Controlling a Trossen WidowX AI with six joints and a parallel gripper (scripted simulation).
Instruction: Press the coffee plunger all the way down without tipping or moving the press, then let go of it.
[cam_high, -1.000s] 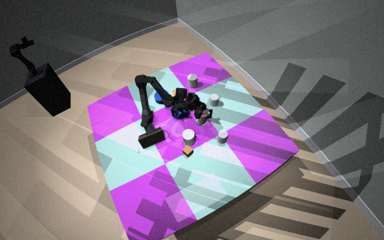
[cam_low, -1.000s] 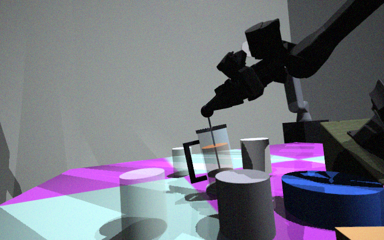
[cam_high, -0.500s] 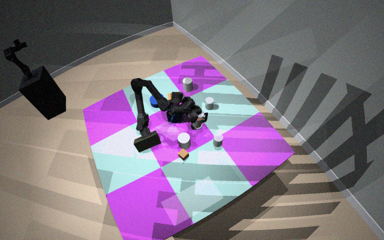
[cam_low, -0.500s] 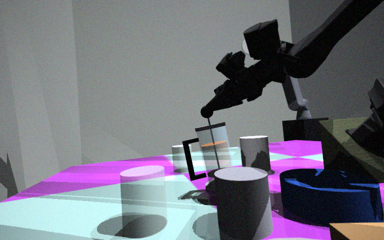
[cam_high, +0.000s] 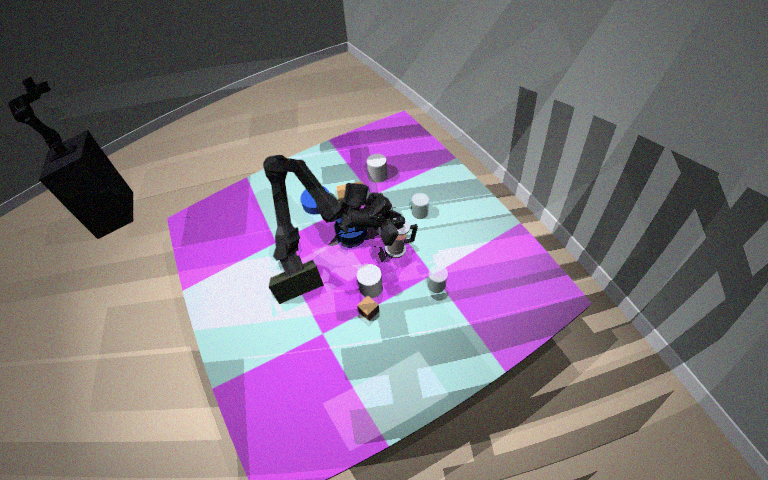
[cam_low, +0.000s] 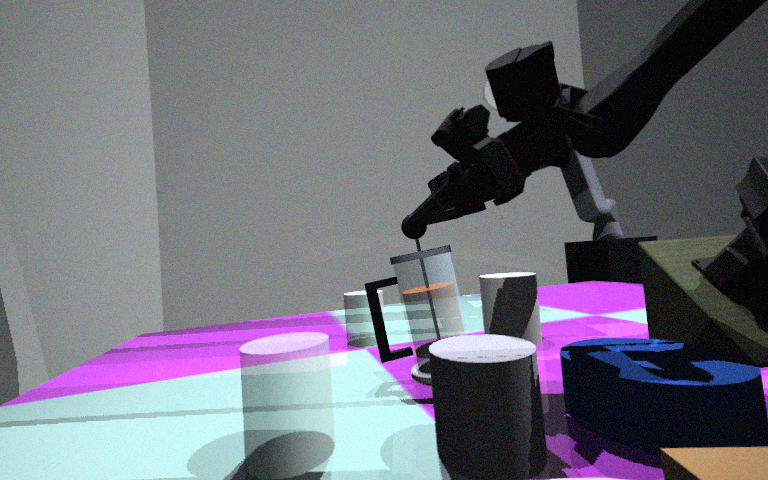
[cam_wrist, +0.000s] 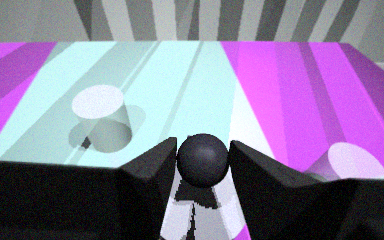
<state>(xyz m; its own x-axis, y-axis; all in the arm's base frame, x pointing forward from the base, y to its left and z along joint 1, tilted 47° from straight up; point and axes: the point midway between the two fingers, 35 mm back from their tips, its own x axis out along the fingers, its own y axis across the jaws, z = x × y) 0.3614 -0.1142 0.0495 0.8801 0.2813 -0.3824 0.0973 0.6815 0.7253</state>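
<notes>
The glass coffee press is 9 cm below my gripper tip. The rest, counted from my gripper tip: small brown block: 22 cm behind, 17 cm to the right, 15 cm below.
</notes>
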